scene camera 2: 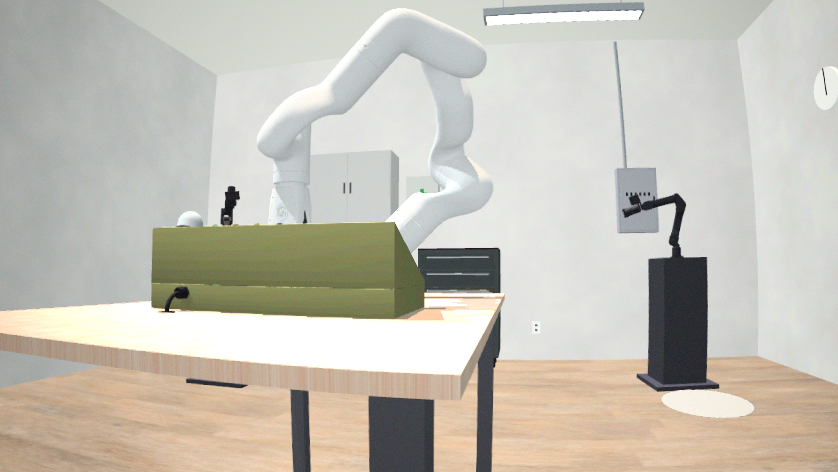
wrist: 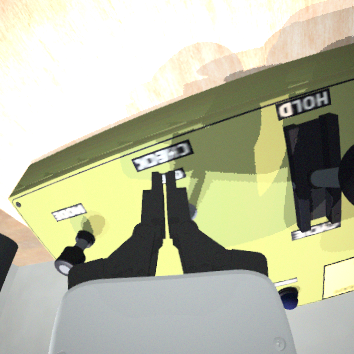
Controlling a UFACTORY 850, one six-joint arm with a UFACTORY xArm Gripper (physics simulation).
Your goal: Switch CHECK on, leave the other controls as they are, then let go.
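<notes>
The olive-green console (scene camera 2: 269,257) (wrist: 240,222) has the CHECK label (wrist: 162,155) on its sloping face in the wrist view. A smaller label (wrist: 178,175) below it is partly covered by the fingertips. My gripper (wrist: 164,183) is shut and empty, its tips over the face just below the CHECK label. A small grey-blue part of the CHECK switch (wrist: 194,211) shows at the right edge of the right finger. The rest of the switch is hidden behind the fingers, so its position cannot be told. In the scene view the console hides most of the gripper.
The MODE switch (wrist: 77,251) stands left of the gripper. The HOLD/CYCLE lever, with a grey shaft (wrist: 325,177) and black knob (wrist: 347,175), is at the right. A dark blue button (wrist: 289,298) is at lower right. The console stands on a wooden table (scene camera 2: 234,345).
</notes>
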